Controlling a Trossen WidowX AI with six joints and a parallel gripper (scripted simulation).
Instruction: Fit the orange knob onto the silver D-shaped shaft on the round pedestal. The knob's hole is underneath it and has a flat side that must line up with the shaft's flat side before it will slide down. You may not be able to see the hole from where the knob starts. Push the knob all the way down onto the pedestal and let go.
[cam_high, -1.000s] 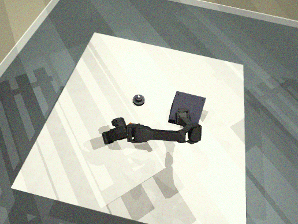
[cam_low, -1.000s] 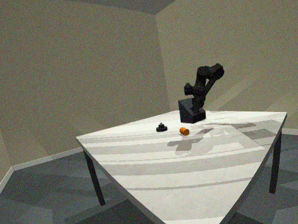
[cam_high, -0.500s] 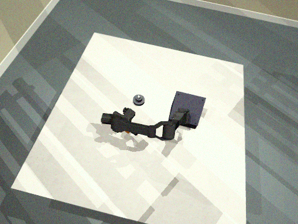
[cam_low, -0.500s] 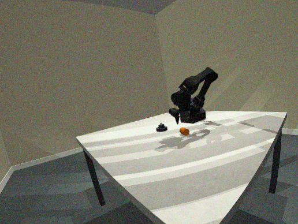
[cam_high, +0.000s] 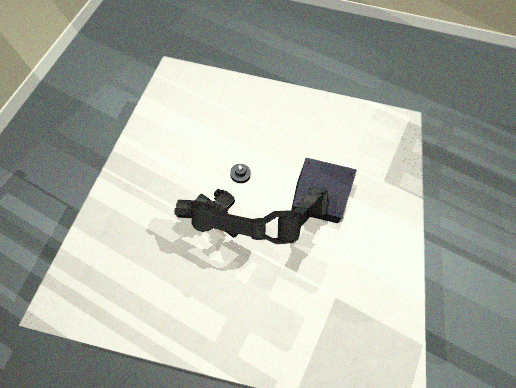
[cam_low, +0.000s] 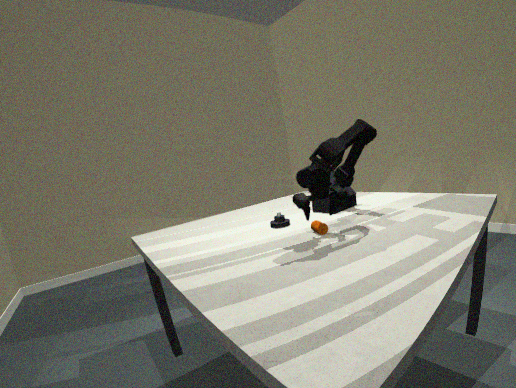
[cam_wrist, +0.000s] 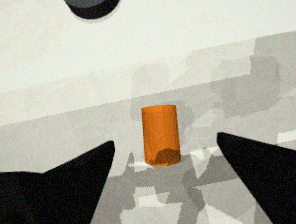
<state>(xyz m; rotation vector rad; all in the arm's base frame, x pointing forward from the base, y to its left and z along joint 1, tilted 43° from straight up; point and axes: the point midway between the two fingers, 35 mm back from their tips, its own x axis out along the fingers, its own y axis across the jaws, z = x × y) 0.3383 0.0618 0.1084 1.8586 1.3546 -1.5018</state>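
Right now my gripper tip is 10 mm short of the orange knob, 10 mm to the right of it and 40 mm above it. Round my gripper tip: round pedestal 40 mm behind, 230 mm to the right, 30 mm below.
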